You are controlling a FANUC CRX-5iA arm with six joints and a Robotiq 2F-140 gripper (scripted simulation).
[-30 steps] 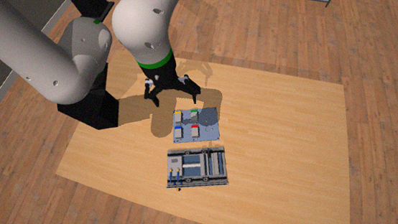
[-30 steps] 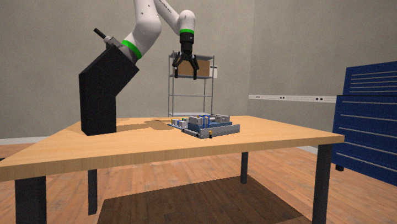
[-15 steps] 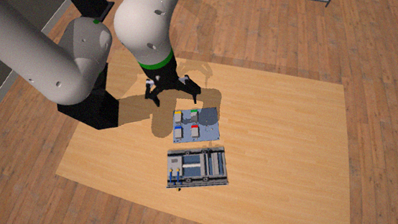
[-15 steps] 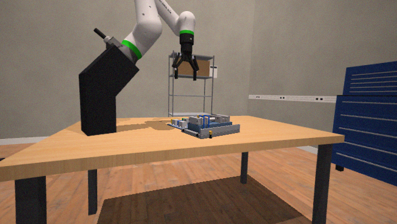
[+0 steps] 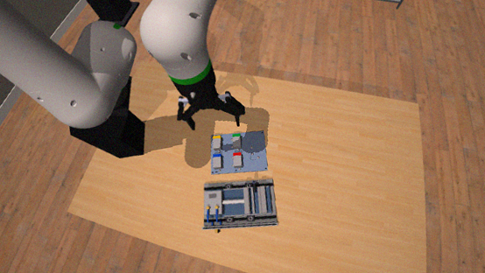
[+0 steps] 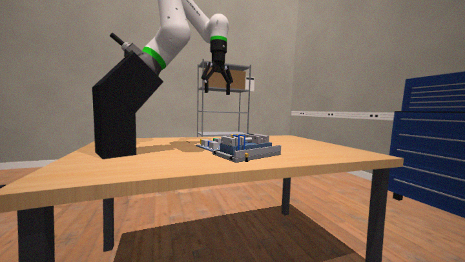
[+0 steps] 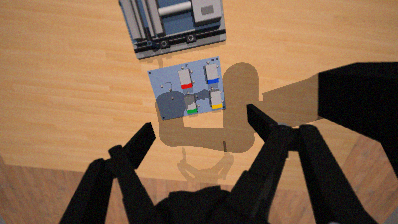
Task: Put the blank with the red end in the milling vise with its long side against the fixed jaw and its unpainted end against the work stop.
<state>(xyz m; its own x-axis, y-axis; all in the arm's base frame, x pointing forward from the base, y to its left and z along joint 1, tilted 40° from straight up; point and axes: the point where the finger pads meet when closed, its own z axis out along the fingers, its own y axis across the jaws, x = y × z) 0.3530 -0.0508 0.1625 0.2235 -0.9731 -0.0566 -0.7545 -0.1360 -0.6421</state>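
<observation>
Now: the red-ended blank 50 mm ahead of my hand, 30 mm to the right of it and 300 mm below it. Round my hand: blue-ended blank (40 mm behind, 50 mm to the right, 300 mm below); then yellow-ended blank (60 mm behind, 30 mm to the left, 300 mm below); then green-ended blank (30 mm ahead, 60 mm to the left, 300 mm below).
</observation>
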